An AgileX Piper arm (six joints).
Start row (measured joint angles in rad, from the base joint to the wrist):
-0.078 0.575 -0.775 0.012 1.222 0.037
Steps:
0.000 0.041 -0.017 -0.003 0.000 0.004
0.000 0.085 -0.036 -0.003 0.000 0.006
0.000 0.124 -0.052 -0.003 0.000 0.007
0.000 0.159 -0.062 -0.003 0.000 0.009
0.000 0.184 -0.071 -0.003 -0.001 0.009
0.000 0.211 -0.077 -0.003 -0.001 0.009
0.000 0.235 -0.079 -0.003 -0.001 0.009
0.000 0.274 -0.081 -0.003 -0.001 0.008
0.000 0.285 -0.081 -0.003 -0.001 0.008
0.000 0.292 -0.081 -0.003 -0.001 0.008
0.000 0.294 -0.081 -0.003 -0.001 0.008
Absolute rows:
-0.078 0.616 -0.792 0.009 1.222 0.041
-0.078 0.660 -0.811 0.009 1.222 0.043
-0.078 0.699 -0.827 0.009 1.222 0.044
-0.078 0.734 -0.837 0.009 1.222 0.046
-0.078 0.759 -0.846 0.009 1.221 0.046
-0.078 0.786 -0.852 0.009 1.221 0.046
-0.078 0.810 -0.854 0.009 1.221 0.046
-0.078 0.849 -0.856 0.009 1.221 0.045
-0.078 0.860 -0.856 0.009 1.221 0.045
-0.078 0.867 -0.856 0.009 1.221 0.045
-0.078 0.869 -0.856 0.009 1.221 0.045

